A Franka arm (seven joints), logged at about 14 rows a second.
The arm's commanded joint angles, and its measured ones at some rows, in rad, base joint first. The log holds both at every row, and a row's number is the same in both.
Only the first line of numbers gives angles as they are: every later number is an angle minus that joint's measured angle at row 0.
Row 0, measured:
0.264, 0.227, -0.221, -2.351, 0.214, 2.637, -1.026
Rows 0 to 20, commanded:
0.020, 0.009, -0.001, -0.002, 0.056, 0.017, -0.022
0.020, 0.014, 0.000, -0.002, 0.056, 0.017, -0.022
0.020, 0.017, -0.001, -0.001, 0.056, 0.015, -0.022
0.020, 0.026, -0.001, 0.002, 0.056, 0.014, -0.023
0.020, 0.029, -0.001, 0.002, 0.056, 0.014, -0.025
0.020, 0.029, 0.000, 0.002, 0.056, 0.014, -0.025
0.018, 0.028, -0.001, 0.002, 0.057, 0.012, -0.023
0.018, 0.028, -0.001, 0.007, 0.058, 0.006, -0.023
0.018, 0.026, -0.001, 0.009, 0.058, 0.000, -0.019
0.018, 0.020, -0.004, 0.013, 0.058, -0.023, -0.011
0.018, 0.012, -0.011, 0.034, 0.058, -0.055, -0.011
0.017, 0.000, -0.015, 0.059, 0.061, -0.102, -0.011
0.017, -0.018, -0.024, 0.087, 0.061, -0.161, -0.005
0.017, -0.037, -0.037, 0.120, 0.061, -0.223, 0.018
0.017, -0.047, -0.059, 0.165, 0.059, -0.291, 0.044
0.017, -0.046, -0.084, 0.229, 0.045, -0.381, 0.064
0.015, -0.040, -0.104, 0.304, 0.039, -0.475, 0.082
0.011, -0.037, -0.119, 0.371, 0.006, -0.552, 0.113
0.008, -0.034, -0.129, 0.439, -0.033, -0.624, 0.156
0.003, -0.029, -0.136, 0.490, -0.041, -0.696, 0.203
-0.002, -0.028, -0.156, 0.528, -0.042, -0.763, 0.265
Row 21, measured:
0.005, -0.047, -0.137, 0.431, -0.014, -0.643, 0.156
